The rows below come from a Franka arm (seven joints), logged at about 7 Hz.
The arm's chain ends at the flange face. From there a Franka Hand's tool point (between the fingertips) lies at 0.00 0.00 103.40 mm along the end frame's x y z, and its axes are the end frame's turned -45 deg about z.
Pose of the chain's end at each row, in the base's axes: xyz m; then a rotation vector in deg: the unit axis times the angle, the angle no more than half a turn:
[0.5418, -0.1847, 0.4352, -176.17, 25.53, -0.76]
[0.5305, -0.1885, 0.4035, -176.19, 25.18, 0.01]
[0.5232, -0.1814, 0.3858, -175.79, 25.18, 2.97]
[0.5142, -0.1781, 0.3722, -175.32, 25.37, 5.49]
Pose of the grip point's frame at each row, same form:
[0.5432, -0.1813, 0.3319, -172.85, -43.91, -1.89]
[0.5310, -0.1849, 0.3002, -172.56, -44.20, -1.19]
[0.5204, -0.1766, 0.2825, -171.53, -43.88, 1.32]
[0.5086, -0.1722, 0.2691, -170.62, -43.38, 3.41]

